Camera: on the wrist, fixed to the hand. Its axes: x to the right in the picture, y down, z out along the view.
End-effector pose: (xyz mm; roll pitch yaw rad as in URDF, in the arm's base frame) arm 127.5 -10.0 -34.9 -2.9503 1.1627 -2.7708
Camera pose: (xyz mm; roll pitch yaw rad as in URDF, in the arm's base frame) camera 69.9 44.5 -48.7 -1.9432 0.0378 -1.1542
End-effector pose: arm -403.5 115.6 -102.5 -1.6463 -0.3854 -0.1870
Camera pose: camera -364.8 63.9 -150.5 2.2906 -1.0856 2.2038
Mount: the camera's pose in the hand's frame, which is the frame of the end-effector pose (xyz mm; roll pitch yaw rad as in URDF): 26.1 65.5 -38.8 0.0311 -0.2483 -1.5537
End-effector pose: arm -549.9 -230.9 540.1 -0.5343 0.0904 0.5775
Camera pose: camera -553.2 -189.3 471.3 -0.1080 -0.7763 -0.8807
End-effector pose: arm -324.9 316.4 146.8 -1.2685 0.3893 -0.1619
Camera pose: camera -331.6 299.7 68.4 -1.4098 -1.1615 -0.2978
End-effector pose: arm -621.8 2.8 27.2 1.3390 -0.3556 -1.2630
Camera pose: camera -569.8 13.7 87.7 0.7315 0.9712 -2.2216
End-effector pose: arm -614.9 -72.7 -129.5 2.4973 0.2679 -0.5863
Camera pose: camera -594.5 -121.1 -68.6 -2.7113 0.8560 1.2788
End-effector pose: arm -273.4 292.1 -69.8 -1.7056 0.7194 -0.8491
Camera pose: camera -321.9 275.7 -131.9 -1.9327 -0.7569 -0.3091
